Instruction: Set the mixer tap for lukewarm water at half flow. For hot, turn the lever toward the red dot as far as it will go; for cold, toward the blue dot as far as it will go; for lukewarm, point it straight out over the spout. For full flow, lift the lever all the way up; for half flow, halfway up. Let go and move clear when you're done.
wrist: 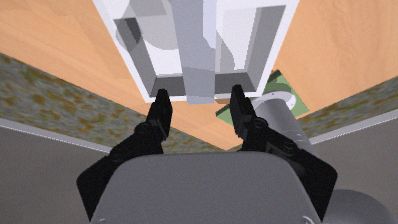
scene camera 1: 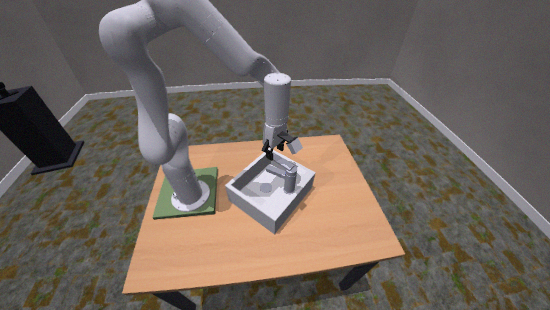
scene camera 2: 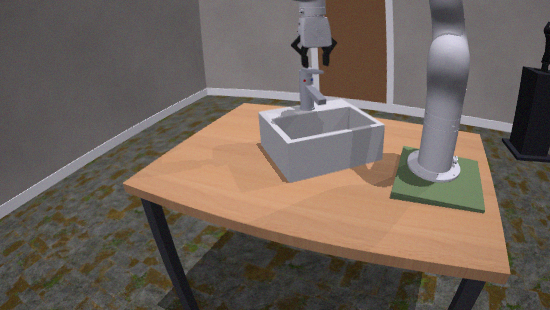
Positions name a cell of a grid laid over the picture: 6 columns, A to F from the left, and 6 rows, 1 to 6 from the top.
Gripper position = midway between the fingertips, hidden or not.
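Observation:
Scene camera 2 gives me my gripper (scene camera 2: D2), along with a mixer tap (scene camera 2: D2) and a basin (scene camera 2: D3). In the wrist view I see the gripper (wrist: D3) and the basin (wrist: D2). Scene camera 1 shows me the basin (scene camera 1: C4) too, and my gripper (scene camera 1: C3).

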